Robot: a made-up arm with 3 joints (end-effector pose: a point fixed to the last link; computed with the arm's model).
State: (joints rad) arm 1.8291 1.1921 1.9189
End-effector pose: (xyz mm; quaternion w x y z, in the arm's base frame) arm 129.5 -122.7 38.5 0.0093 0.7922 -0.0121 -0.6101
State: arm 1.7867 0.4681 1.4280
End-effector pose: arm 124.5 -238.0 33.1 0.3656 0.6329 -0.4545 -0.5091
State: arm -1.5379 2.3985 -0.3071
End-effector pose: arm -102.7 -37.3 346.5 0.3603 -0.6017 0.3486 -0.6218
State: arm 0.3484 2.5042 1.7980
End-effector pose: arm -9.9 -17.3 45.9 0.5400 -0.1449 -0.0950 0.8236
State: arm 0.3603 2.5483 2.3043
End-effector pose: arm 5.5 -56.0 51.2 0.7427 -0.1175 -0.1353 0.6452
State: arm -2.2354 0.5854 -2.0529
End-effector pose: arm -78.4 -247.1 207.8 0.3251 0.6021 0.6677 0.2931
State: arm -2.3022 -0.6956 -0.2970
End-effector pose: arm -161.4 -252.2 116.1 0.3583 0.4349 0.8030 0.1940
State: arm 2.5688 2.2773 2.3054
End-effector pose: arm 96.6 -59.6 204.1 0.1864 -0.7208 -0.6329 0.2123
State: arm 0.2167 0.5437 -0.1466
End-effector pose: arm -70.6 -329.0 37.9 0.9746 0.0213 -0.1060 -0.1961
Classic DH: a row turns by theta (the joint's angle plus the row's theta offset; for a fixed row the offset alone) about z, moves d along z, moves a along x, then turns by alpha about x. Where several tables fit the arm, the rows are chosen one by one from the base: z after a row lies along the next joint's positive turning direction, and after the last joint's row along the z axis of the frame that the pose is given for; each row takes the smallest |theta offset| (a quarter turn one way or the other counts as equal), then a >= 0, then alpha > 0; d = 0 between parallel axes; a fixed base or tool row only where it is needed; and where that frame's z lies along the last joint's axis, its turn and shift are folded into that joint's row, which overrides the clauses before.
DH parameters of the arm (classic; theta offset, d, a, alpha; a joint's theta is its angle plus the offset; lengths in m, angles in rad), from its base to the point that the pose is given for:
base (fixed): 0 0.1519 0 1.5708
joint 1: 0 0.1404 -0.029 1.5708
joint 2: 1.3971 0 0.1186 0
joint 3: 0.046 0 0.0809 3.1416
tool (fixed): 1.4431 -0.0962 0 0

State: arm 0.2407 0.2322 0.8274
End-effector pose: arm -75.0 -307.0 34.4 0.8567 0.0607 -0.1036 -0.5017
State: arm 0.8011 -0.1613 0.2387
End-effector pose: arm 78.9 -333.2 95.0 0.9202 0.0151 -0.3896 -0.0356
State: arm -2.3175 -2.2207 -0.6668
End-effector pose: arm -112.6 26.9 171.9 0.0507 0.9089 0.1161 0.3973
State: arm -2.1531 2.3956 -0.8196
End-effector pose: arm 31.6 -78.4 374.9 0.3346 -0.6241 0.6209 -0.3363
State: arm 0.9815 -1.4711 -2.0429
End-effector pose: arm 108.0 -60.6 140.4 0.1633 0.4631 -0.0872 -0.8667
